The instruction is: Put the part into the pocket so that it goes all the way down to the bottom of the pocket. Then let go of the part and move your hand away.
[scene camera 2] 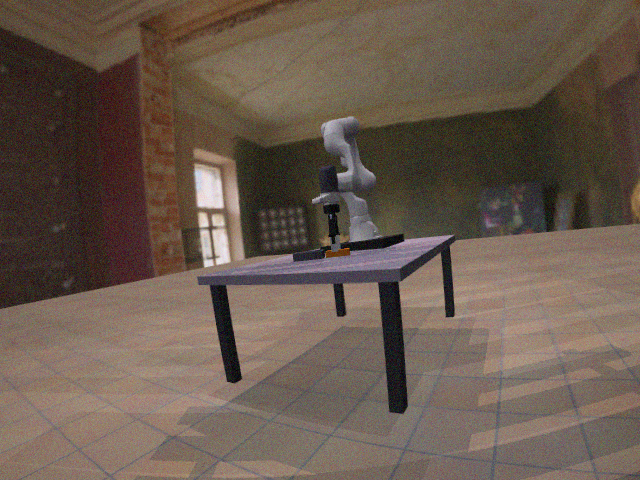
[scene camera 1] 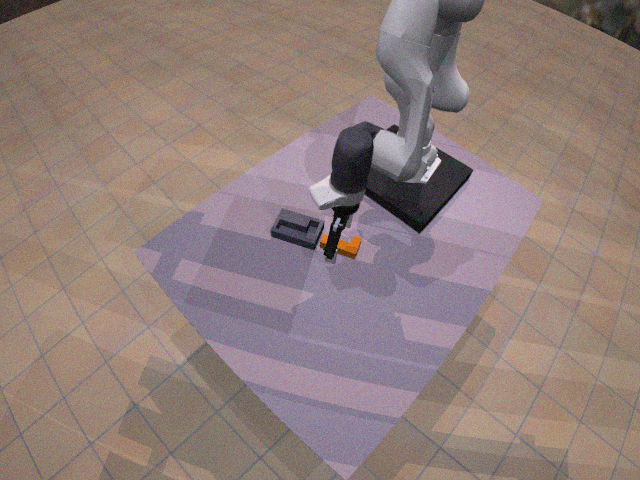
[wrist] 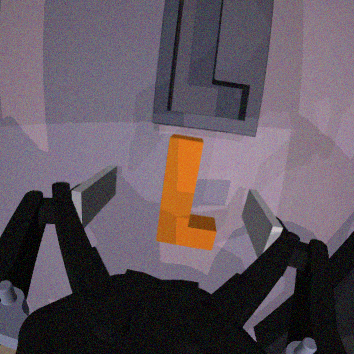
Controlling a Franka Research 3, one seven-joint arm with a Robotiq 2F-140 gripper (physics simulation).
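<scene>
The part, an orange L-shaped block (scene camera 1: 349, 246) (scene camera 2: 338, 252) (wrist: 180, 200), lies flat on the table outside the pocket. The pocket is an L-shaped recess in a dark grey block (scene camera 1: 293, 237) (scene camera 2: 307, 255) (wrist: 210, 125), which lies close beside the part's long end, a small gap apart in the wrist view. The pocket's foot points to the same side as the part's foot in the wrist view. My gripper (wrist: 179, 191) is open, its two pads on either side of the part with space at both sides. Nothing is held between them.
The lilac table (scene camera 1: 330, 372) (scene camera 2: 299, 277) carries both blocks. The arm's black base plate (scene camera 1: 421, 206) (scene camera 2: 387, 241) stands on the table behind the part. Shadows fall across the table top.
</scene>
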